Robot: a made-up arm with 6 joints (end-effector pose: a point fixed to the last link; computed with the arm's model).
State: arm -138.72 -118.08 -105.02 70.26 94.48 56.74
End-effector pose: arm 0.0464 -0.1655 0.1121 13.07 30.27 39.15
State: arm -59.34 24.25 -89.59 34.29 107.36 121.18
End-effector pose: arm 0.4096 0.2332 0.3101 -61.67 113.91 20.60
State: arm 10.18 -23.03 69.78 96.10 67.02 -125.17
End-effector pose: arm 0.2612 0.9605 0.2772 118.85 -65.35 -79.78
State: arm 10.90 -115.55 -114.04 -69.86 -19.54 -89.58
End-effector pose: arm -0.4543 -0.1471 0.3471 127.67 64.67 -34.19
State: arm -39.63 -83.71 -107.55 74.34 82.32 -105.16
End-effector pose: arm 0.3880 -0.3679 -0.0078 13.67 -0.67 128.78
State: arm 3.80 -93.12 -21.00 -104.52 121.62 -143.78
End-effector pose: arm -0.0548 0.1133 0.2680 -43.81 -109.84 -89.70
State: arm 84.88 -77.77 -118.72 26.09 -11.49 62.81
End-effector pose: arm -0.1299 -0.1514 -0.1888 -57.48 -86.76 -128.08
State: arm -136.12 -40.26 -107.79 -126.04 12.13 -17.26
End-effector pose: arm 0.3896 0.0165 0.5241 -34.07 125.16 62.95
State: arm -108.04 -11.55 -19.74 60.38 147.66 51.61
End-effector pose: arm -0.6356 0.1187 0.2108 -90.61 -50.30 6.03
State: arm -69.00 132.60 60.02 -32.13 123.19 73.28
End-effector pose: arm -0.6405 0.5567 -0.3271 -10.89 -15.60 -83.86
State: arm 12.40 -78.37 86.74 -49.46 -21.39 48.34
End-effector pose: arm 0.0244 0.2311 0.1208 -61.07 17.45 72.85
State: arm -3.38 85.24 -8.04 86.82 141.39 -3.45
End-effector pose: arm -0.1802 0.3800 -0.3352 -149.13 -8.89 -2.28
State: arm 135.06 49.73 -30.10 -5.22 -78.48 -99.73
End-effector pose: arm -0.1509 -0.7687 -0.1741 -62.92 -5.33 53.74
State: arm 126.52 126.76 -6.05 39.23 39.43 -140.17
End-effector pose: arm 0.6564 0.1249 -0.5740 56.29 -93.76 97.37
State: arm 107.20 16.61 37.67 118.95 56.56 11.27
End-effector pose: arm 0.3715 -0.6075 -0.2654 -95.48 -53.60 -101.42
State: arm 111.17 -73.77 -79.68 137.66 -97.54 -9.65
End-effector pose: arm -0.5156 -0.0328 0.6026 -147.26 -42.97 -0.78
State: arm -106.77 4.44 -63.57 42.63 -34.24 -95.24
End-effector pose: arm -0.3747 0.6613 -0.0026 47.28 13.53 -35.36
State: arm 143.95 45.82 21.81 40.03 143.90 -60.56
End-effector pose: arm 0.0385 -0.3005 -0.2112 133.68 -91.08 78.31
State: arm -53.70 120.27 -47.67 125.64 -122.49 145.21
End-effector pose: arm -0.1755 0.1994 -0.6806 -88.10 52.22 -109.01
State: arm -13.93 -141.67 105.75 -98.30 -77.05 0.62
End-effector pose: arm -0.1178 0.2960 -0.5960 -16.78 -52.70 -7.32
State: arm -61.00 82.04 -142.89 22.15 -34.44 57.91
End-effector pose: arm -0.0448 -0.2694 0.2179 -78.67 -4.70 13.80
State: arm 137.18 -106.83 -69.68 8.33 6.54 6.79
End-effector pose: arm 0.0369 -0.1585 0.2022 82.88 96.28 96.21
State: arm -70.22 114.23 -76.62 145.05 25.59 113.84
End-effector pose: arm 0.2106 0.2146 -0.1803 102.69 5.15 -91.43
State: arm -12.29 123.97 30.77 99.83 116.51 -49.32
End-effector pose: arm -0.5139 0.4167 -0.3228 -85.90 -23.03 -14.10
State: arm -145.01 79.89 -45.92 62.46 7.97 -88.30
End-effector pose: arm -0.1172 -0.0995 -0.7787 7.46 -54.93 38.52
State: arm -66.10 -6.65 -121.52 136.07 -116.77 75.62
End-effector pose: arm 0.6331 -0.0734 0.3811 -56.58 -92.80 134.84
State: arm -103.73 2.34 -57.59 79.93 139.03 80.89
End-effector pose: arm -0.4165 0.4144 0.1971 -99.86 -0.51 -4.16
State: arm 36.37 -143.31 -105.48 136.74 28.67 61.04
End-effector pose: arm -0.0461 -0.2741 -0.1606 4.75 37.32 147.13
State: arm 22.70 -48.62 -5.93 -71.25 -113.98 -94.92
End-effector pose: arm 0.3533 0.2866 0.7894 106.95 95.80 -87.29
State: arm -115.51 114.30 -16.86 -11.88 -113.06 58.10
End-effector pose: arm -0.4545 -0.5086 -0.3023 9.26 62.41 36.55
